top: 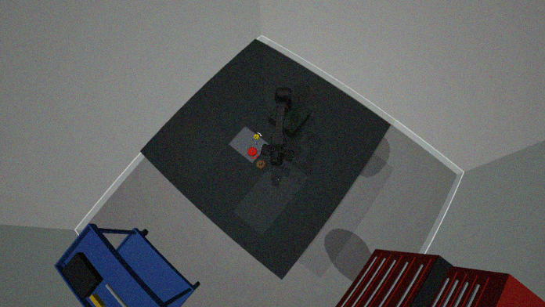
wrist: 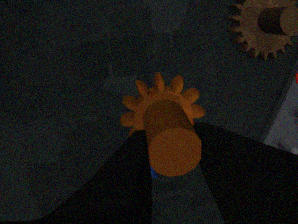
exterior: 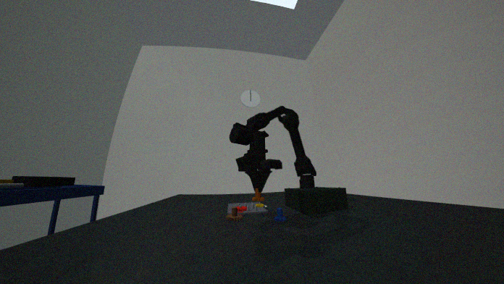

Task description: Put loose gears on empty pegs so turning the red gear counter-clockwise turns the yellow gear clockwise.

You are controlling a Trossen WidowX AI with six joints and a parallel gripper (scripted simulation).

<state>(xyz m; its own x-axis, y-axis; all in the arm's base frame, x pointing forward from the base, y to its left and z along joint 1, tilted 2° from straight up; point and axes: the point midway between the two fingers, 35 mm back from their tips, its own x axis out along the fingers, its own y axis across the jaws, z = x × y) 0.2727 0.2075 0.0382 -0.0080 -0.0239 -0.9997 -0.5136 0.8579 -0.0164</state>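
My gripper tip is 50 mm short of the grey board, 220 mm to the left of it and 100 mm above it. The rest, counted from my gripper tip: blue gear (80 mm behind, 20 mm to the right, 90 mm below); brown gear (90 mm ahead, 60 mm to the right, 90 mm below); orange gear (10 mm below).
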